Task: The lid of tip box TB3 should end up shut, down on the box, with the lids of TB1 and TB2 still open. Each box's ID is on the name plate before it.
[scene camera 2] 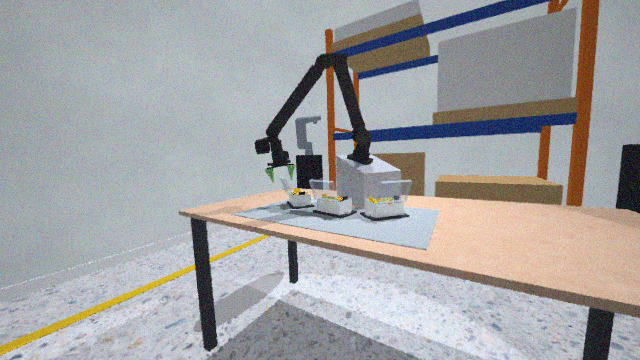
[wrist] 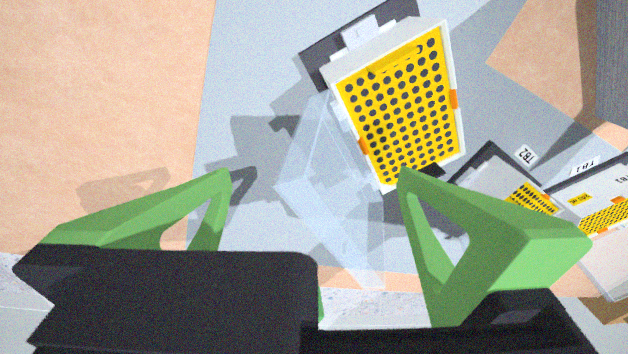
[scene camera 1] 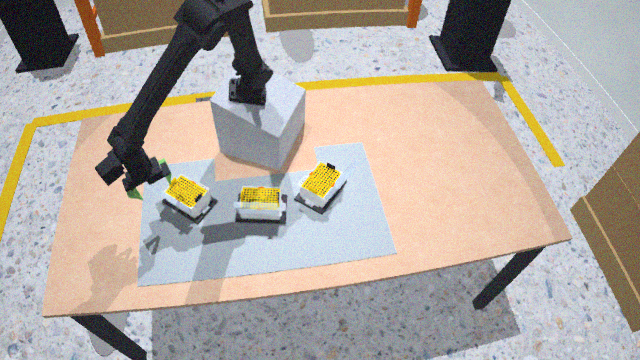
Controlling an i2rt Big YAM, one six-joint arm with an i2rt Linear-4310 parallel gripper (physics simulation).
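Seen in the pictures: gripper, fingertip midpoint: [scene camera 2: 282, 181] [wrist: 314, 176] [scene camera 1: 156, 190]; arm's base at its link origin: [scene camera 2: 359, 160] [scene camera 1: 246, 93].
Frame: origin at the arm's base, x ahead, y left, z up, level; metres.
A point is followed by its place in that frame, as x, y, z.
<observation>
TB3, a white tip box [scene camera 1: 187, 192] {0.266, -0.200, -0.155} [scene camera 2: 300, 201] [wrist: 405, 105] {0.251, -0.216, -0.156} with a yellow tip rack, is the left one in scene camera 1. Its own plate is not legible; the other two plates read TB2 and TB1. TB3's clear lid [scene camera 2: 286, 185] {0.354, -0.200, -0.103} [wrist: 350, 220] {0.334, -0.233, -0.106} stands open, leaning outward. My gripper [scene camera 1: 155, 190] {0.299, -0.282, -0.093} [scene camera 2: 281, 180] {0.299, -0.282, -0.093} [wrist: 314, 176] {0.299, -0.282, -0.093} is open and empty, above and beside TB3 on its lid side. In the wrist view the lid shows partly between the fingers. TB2 [scene camera 1: 260, 202] {0.380, 0.034, -0.067} [scene camera 2: 334, 206] {0.351, 0.058, -0.174} [wrist: 532, 200] and TB1 [scene camera 1: 320, 185] [scene camera 2: 384, 207] have open lids.
The boxes stand on dark bases on a blue-grey mat [scene camera 1: 340, 235] {0.419, 0.262, -0.213} [scene camera 2: 415, 235] {0.412, 0.377, -0.213} on the wooden table [scene camera 1: 450, 175] {0.219, 0.682, -0.216} [scene camera 2: 525, 240] {0.295, 0.634, -0.216}. The arm's grey pedestal [scene camera 1: 255, 130] {0.120, 0.024, -0.052} [scene camera 2: 372, 182] {0.107, 0.116, -0.103} stands behind them. A rack with orange posts [scene camera 2: 585, 100] is farther back.
</observation>
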